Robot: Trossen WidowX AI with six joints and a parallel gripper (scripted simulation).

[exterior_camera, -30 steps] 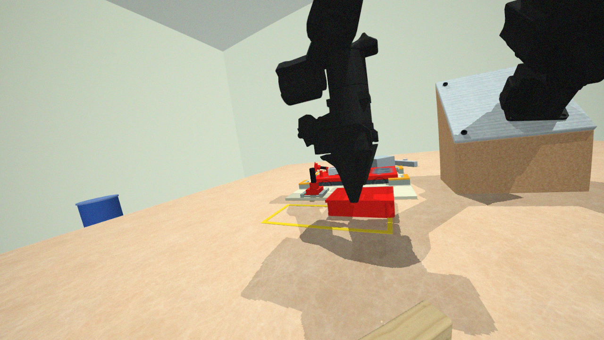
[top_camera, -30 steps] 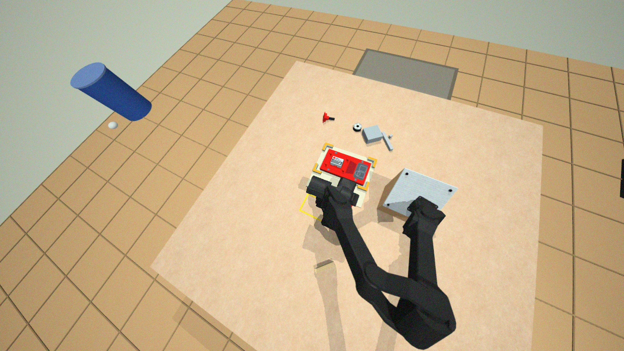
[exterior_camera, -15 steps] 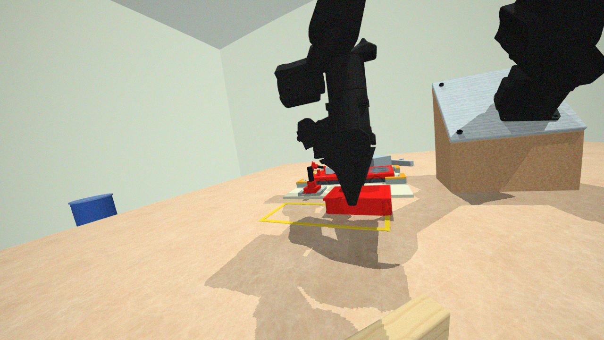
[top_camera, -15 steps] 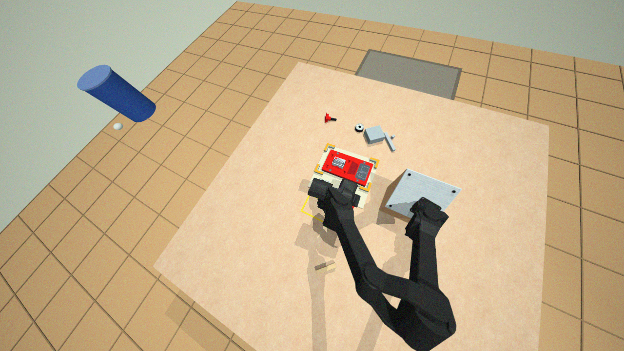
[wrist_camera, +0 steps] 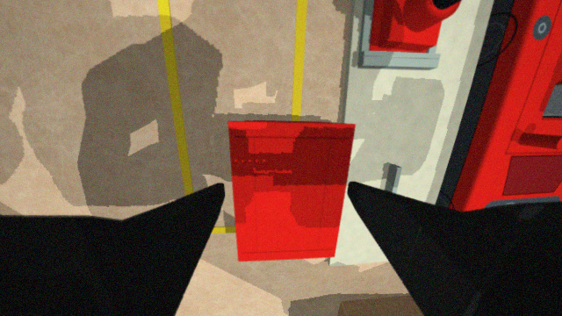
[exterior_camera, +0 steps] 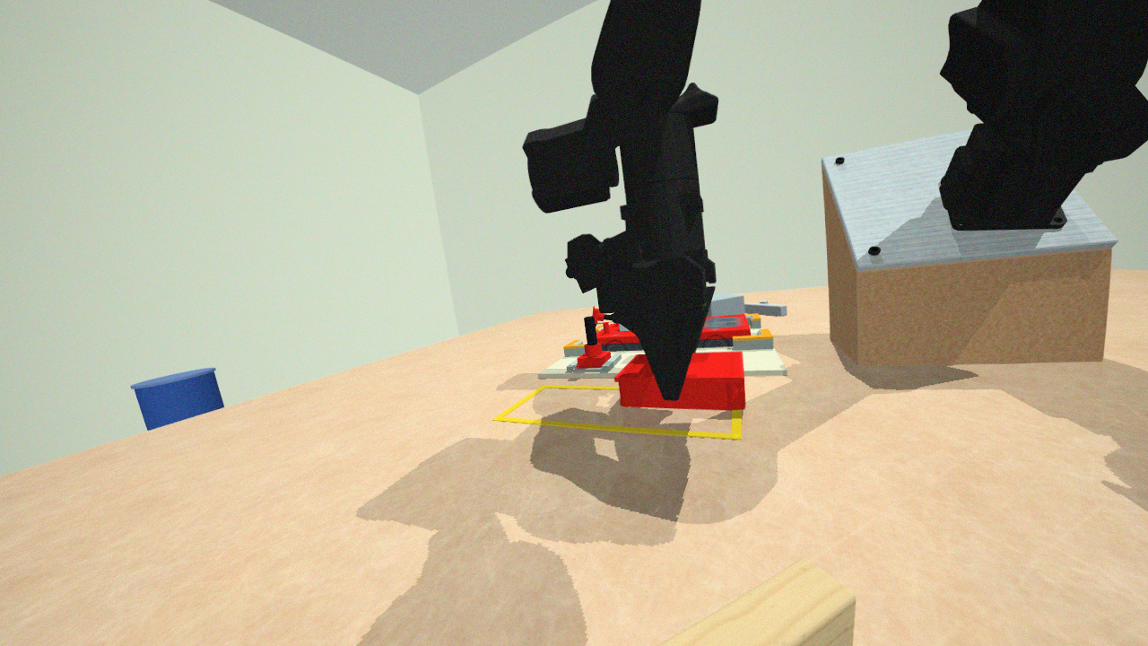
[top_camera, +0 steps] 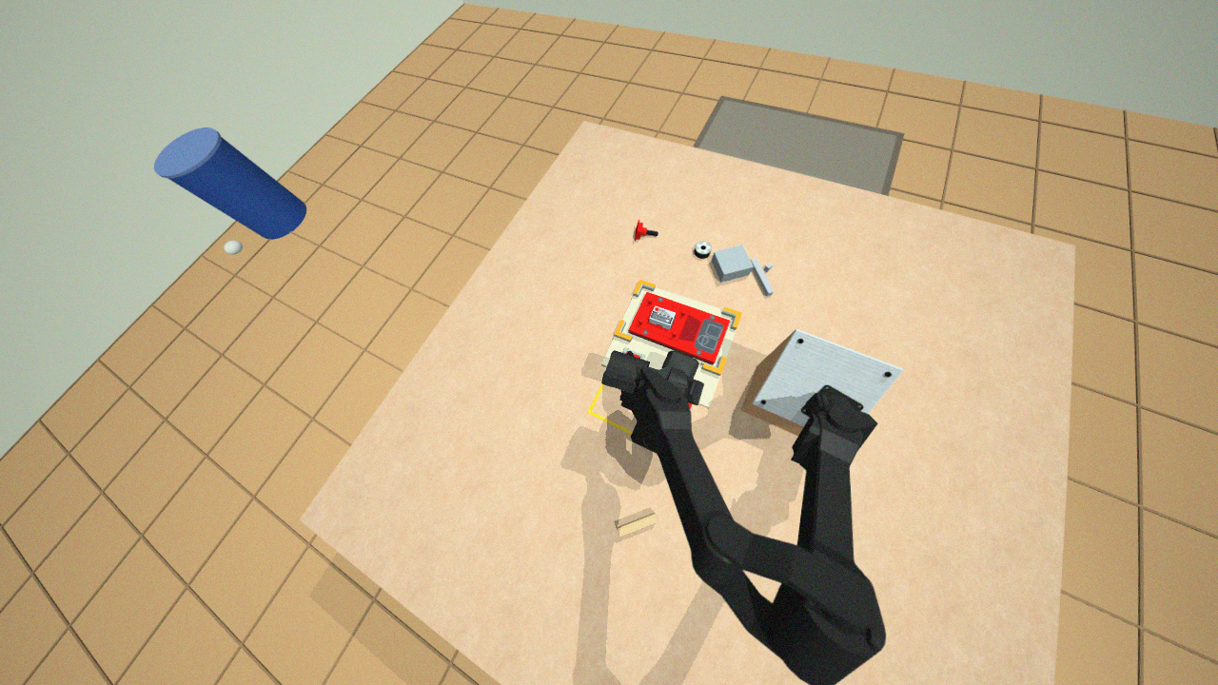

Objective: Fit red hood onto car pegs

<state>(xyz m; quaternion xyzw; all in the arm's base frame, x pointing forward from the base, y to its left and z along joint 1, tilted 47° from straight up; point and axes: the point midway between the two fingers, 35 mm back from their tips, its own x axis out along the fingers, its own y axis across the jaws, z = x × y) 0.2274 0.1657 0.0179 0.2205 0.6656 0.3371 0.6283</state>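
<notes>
Right now my gripper tip is 17 cm to the left of the grey engine block, 10 cm short of it and 1 cm below it. From my gripper tip the other things lie so: wheel: 39 cm to the right, 12 cm ahead; jig plate: 16 cm to the right, 7 cm ahead; red hood: right at my gripper tip.
</notes>
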